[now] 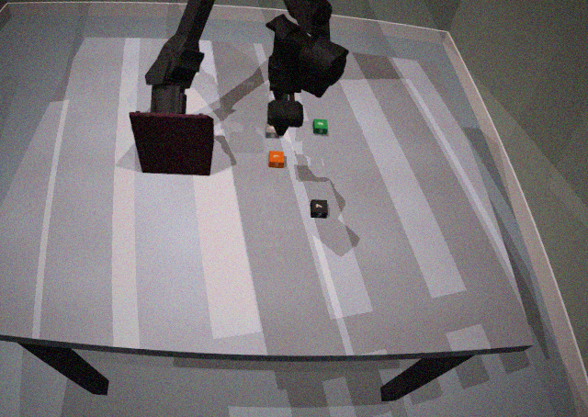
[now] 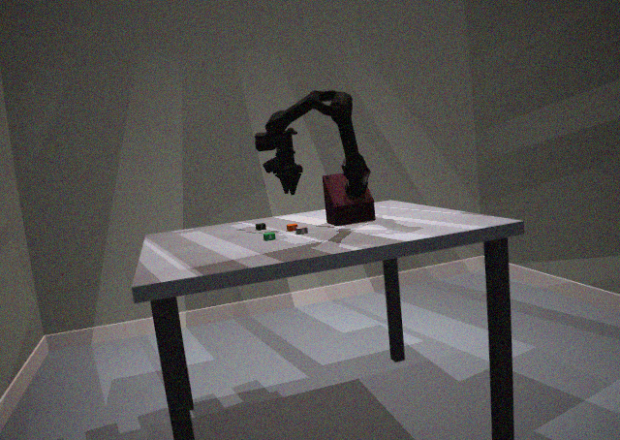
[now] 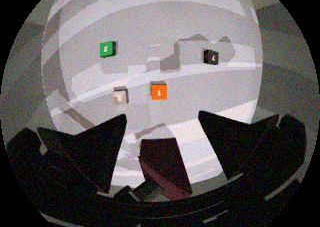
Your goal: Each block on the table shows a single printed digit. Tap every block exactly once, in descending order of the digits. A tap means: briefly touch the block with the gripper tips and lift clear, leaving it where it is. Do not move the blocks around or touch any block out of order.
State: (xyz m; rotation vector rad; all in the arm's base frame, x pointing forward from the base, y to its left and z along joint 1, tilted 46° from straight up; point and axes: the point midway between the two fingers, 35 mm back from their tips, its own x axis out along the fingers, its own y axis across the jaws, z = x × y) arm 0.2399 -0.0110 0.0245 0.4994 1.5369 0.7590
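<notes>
The grey block is 12 cm below my gripper tip, 9 cm to the left of it and 2 cm behind it. The rest, counted from my gripper tip: orange block (12 cm below); black block (12 cm to the right, 12 cm below, 10 cm ahead); green block (12 cm to the left, 12 cm below, 9 cm ahead).
</notes>
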